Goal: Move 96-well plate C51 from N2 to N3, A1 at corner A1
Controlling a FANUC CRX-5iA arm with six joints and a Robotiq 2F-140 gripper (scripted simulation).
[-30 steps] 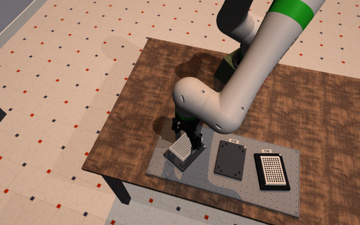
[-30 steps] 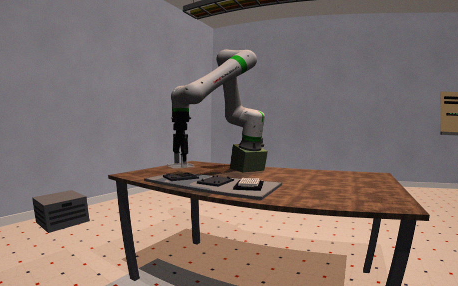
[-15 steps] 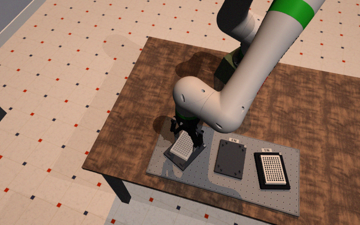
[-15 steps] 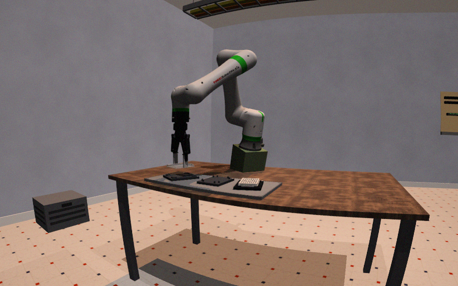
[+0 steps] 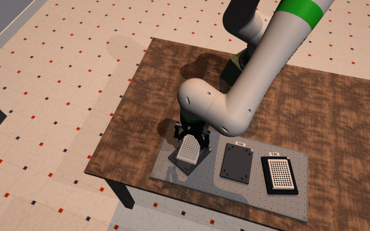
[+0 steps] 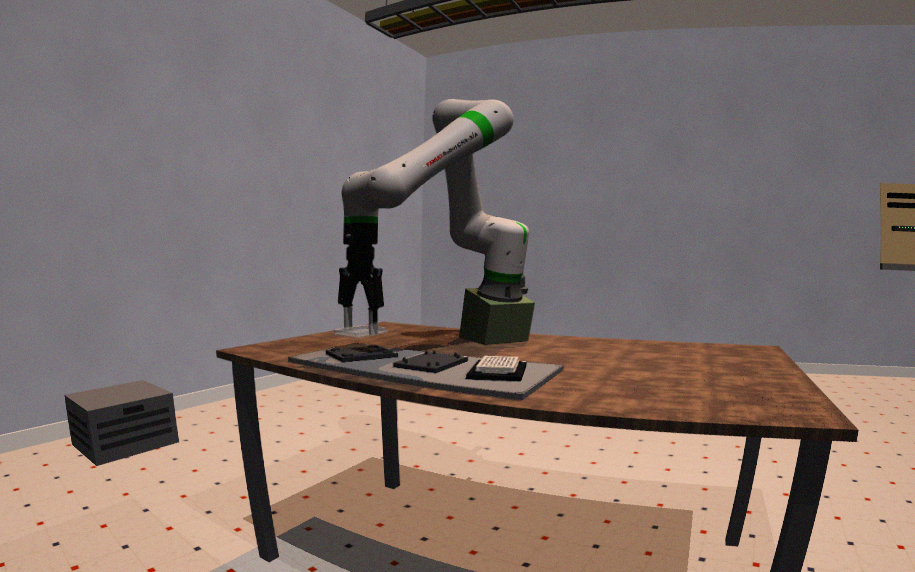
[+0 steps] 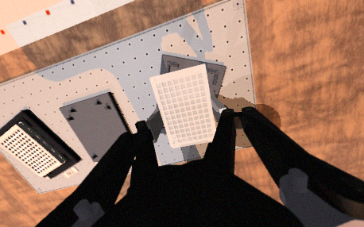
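The landing nest N3 lies 3 cm behind my hand, 21 cm to the left of it and 8 cm below it. Round my hand: dark plate nest N2: 8 cm below; then white 96-well plate C51: 2 cm below; then N2 label: 9 cm behind, 4 cm to the left, 9 cm below.
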